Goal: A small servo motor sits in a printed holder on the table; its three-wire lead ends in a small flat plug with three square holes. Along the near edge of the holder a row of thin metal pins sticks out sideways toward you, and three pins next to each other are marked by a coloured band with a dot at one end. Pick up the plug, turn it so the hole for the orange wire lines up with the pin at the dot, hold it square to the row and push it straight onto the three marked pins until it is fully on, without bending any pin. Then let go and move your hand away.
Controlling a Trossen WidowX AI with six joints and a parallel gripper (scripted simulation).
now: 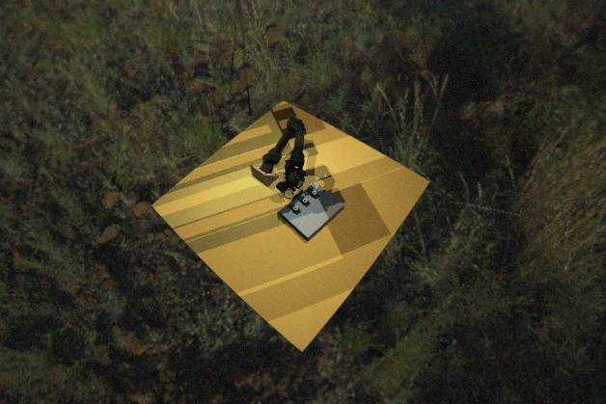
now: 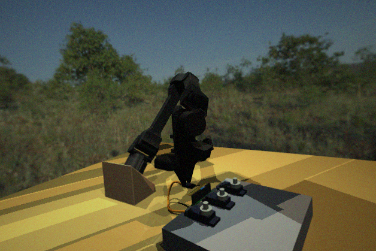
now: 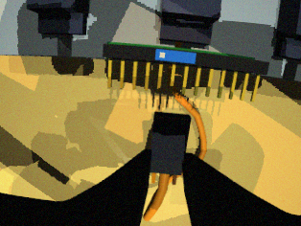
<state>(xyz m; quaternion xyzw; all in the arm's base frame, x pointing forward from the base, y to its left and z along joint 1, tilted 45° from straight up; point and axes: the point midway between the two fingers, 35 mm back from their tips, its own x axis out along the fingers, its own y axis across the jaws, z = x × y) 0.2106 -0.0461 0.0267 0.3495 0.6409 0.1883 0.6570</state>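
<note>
The dark strip is 50 mm ahead of my gripper tip, 20 mm to the right of it and 10 mm below it. From my gripper tip the other things lie so: servo 100 mm ahead, 30 mm to the right, 30 mm below; grey printed holder 210 mm ahead, 50 mm to the right, 50 mm below.
</note>
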